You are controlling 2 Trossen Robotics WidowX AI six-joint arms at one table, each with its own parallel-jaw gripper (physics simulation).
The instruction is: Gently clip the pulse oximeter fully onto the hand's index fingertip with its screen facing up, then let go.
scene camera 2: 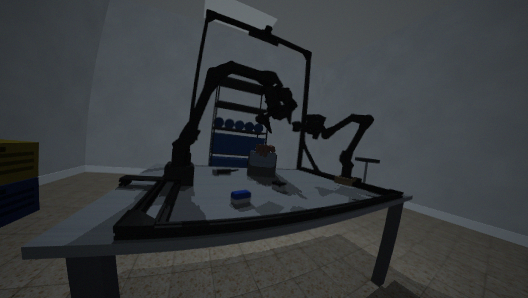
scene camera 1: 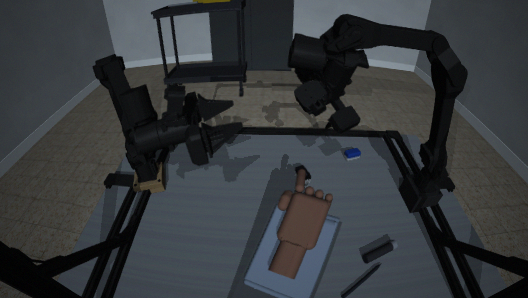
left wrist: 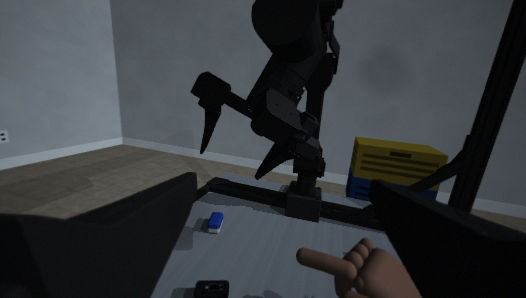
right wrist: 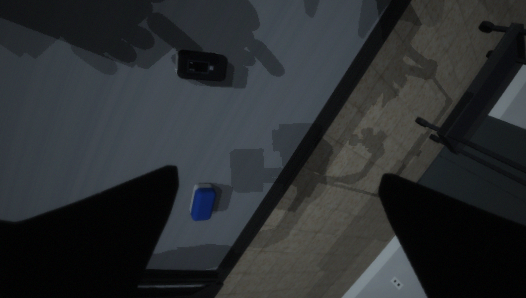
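The black pulse oximeter (scene camera 1: pixel 303 171) (scene camera 2: pixel 279 184) (left wrist: pixel 212 288) (right wrist: pixel 202 65) lies on the table, screen up, apart from the hand. The brown hand (scene camera 1: pixel 305 217) (scene camera 2: pixel 265 149) (left wrist: pixel 390 277) rests palm-level on a pale blue block (scene camera 1: pixel 320 255) (scene camera 2: pixel 262 160), its index finger (scene camera 1: pixel 300 180) (left wrist: pixel 322 260) reaching out above the table. My left gripper (scene camera 1: pixel 237 115) is open and empty, raised above the table, left of the hand in scene camera 1. My right gripper (scene camera 2: pixel 280 127) (left wrist: pixel 229 166) (right wrist: pixel 281 179) is open and empty, pointing down high above the table's far side.
A blue and white eraser-like block (scene camera 1: pixel 352 153) (scene camera 2: pixel 241 196) (left wrist: pixel 215 221) (right wrist: pixel 203 203) lies near the table's far edge in scene camera 1. A dark cylinder (scene camera 1: pixel 378 251) and a thin pen (scene camera 1: pixel 361 280) lie right of the blue block. Black rails (scene camera 1: pixel 312 131) border the table.
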